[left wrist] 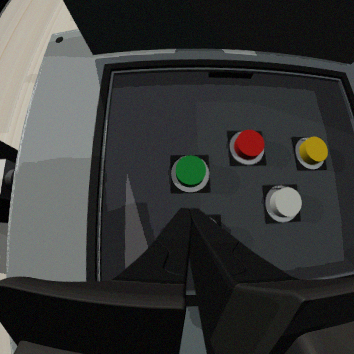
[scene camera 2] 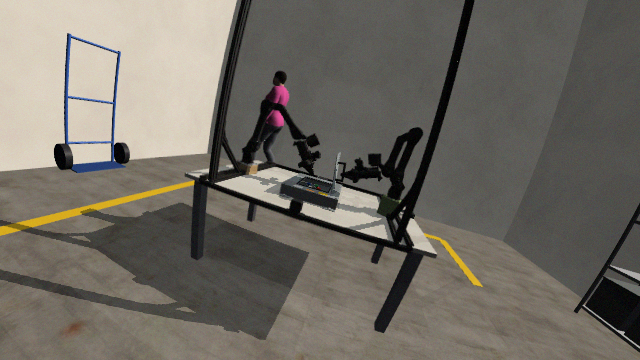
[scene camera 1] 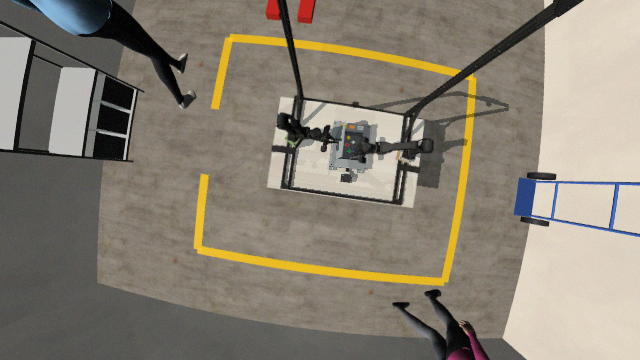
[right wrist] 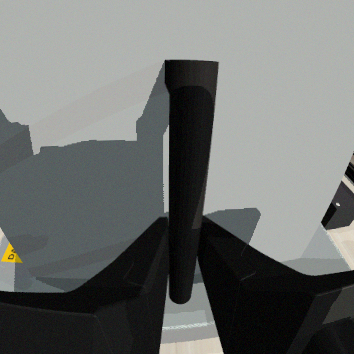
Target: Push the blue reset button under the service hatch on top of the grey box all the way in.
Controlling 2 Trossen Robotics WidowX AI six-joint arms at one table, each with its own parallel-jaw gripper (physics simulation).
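The grey box stands on the table with its service hatch swung up. My right gripper is shut on the hatch's black handle. My left gripper is shut and empty, pointing down over the button panel. In the left wrist view its fingers hide the blue button; a corner of a dark button base shows beside the tips. The green button is just beyond the tips. How far in the blue button stands is hidden.
Red, yellow and white buttons stand up on the recessed panel, right of the left fingertips. The open hatch rises between the two grippers. Black frame posts flank the table. A green block is near the right arm's base.
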